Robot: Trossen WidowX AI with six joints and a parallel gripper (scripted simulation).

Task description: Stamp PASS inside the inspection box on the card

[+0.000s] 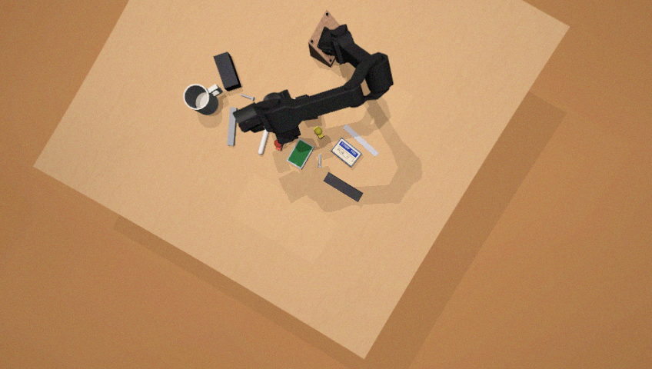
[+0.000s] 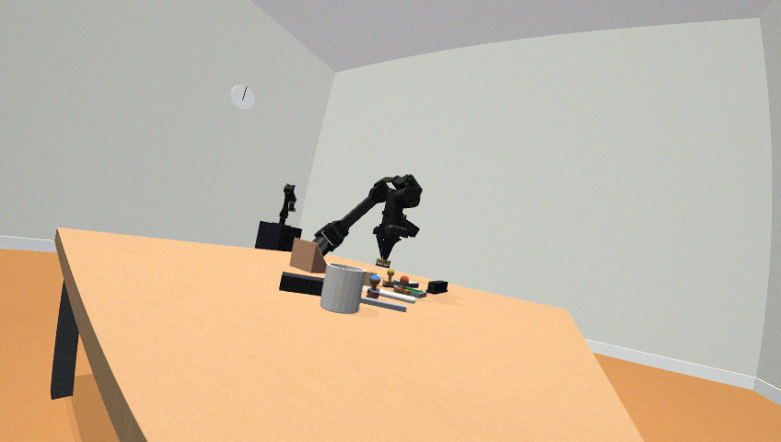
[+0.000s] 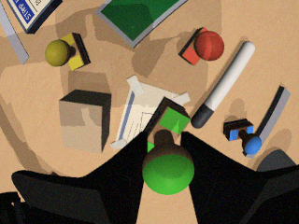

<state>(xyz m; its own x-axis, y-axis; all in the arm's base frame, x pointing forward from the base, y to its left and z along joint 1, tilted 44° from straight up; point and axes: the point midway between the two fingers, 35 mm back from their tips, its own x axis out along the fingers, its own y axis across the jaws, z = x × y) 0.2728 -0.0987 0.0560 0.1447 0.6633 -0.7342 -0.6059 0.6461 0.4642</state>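
Now: gripper tip 10 cm above the white card, 4 cm past it and 1 cm to the left of it. Round my gripper tip: tan block: 7 cm below, 7 cm behind, 5 cm to the left; green-knobbed stamp: right at my gripper tip; red stamp: 8 cm below, 7 cm ahead.
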